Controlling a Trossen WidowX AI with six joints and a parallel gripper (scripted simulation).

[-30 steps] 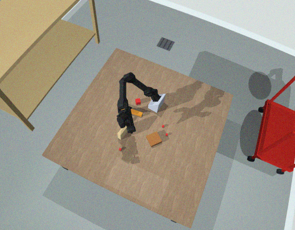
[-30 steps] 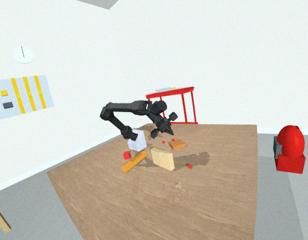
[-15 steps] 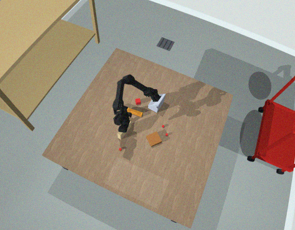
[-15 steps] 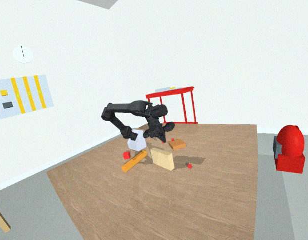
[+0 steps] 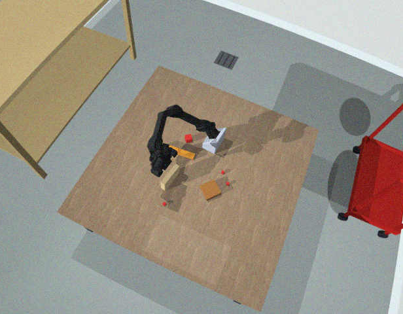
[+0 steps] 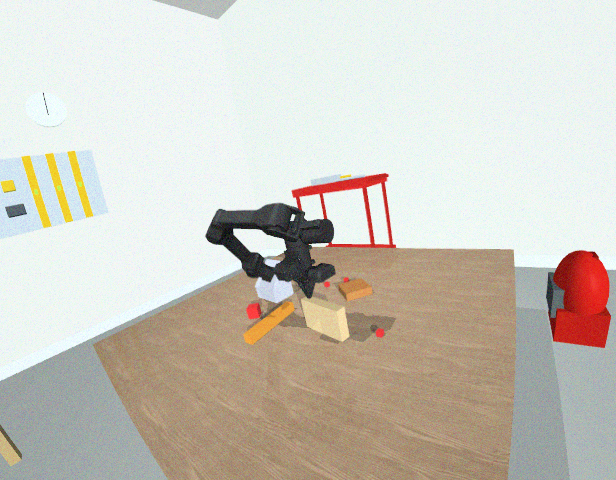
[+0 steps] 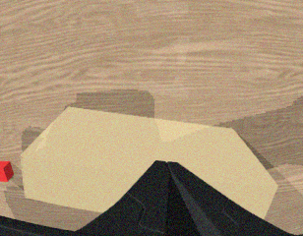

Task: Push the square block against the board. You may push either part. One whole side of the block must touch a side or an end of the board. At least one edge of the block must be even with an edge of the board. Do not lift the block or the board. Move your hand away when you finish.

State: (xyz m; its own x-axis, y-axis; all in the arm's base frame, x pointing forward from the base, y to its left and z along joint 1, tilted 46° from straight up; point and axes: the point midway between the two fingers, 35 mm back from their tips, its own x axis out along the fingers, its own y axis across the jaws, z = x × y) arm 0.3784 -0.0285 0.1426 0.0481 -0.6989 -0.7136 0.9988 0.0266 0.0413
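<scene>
My gripper tip is now 40 mm to the right of the board and 80 mm above it. Also, from my gripper tip: square block 80 mm behind, 280 mm to the left, 120 mm below; red cube 310 mm behind, 30 mm to the right, 110 mm below; long orange bar 190 mm behind, 30 mm to the right, 120 mm below.
</scene>
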